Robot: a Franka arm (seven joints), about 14 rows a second.
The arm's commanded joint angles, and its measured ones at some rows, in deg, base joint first. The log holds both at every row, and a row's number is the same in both.
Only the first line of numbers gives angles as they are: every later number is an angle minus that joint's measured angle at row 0.
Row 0, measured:
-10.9, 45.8, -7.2, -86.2, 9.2, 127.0, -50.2
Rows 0 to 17, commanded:
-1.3, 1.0, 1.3, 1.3, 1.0, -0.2, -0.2
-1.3, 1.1, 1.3, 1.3, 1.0, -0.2, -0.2
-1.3, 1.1, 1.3, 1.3, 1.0, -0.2, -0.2
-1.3, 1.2, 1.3, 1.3, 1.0, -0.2, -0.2
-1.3, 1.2, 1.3, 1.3, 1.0, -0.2, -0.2
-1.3, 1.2, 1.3, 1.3, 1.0, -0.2, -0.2
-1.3, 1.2, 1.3, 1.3, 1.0, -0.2, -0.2
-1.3, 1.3, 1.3, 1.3, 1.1, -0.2, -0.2
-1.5, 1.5, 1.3, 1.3, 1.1, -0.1, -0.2
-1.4, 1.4, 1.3, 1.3, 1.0, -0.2, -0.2
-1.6, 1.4, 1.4, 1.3, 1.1, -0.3, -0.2
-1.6, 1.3, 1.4, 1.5, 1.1, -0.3, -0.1
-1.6, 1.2, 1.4, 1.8, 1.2, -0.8, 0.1
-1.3, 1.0, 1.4, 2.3, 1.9, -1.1, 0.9
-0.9, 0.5, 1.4, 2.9, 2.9, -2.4, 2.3
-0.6, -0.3, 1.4, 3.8, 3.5, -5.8, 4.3
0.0, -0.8, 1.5, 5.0, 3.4, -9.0, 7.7
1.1, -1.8, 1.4, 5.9, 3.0, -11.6, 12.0
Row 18, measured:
0.1, 0.3, 0.8, 4.1, 2.3, -6.7, 6.0
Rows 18 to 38, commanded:
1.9, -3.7, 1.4, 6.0, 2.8, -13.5, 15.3
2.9, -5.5, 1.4, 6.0, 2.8, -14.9, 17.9
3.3, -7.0, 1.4, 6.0, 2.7, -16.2, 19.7
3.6, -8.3, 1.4, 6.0, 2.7, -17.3, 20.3
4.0, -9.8, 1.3, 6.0, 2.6, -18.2, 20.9
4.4, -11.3, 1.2, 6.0, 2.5, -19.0, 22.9
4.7, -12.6, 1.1, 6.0, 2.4, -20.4, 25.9
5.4, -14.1, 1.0, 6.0, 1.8, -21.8, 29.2
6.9, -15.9, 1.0, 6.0, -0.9, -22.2, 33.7
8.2, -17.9, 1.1, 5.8, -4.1, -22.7, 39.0
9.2, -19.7, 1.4, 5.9, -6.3, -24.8, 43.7
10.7, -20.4, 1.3, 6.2, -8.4, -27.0, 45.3
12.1, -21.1, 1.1, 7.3, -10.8, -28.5, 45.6
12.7, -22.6, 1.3, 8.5, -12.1, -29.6, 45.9
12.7, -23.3, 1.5, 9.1, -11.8, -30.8, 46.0
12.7, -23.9, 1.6, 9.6, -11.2, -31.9, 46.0
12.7, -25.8, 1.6, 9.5, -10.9, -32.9, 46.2
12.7, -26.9, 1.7, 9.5, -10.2, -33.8, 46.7
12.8, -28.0, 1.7, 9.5, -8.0, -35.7, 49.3
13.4, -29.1, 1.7, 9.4, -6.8, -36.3, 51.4
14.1, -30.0, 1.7, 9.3, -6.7, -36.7, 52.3
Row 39, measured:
13.2, -27.6, 1.5, 10.0, -7.9, -35.4, 49.0
